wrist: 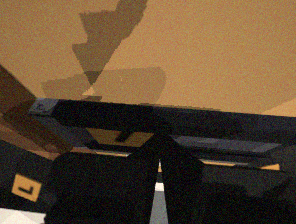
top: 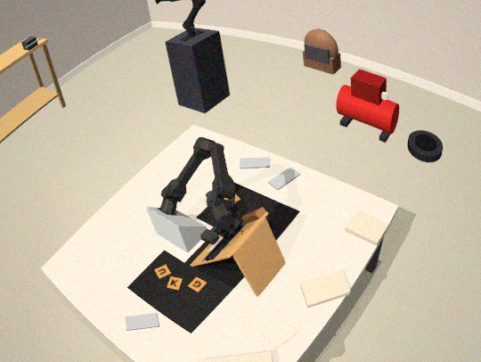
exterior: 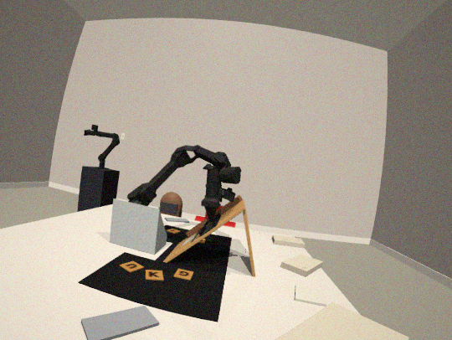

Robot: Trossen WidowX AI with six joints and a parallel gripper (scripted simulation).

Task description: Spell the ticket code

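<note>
Now: the u tile 21 cm behind my gripper tip, 22 cm to the right of it and 15 cm below it. Round my gripper tip: white ticket (7 cm behind, 8 cm below); black mat (14 cm behind, 1 cm to the right, 16 cm below); 7 tile (3 cm to the left).
</note>
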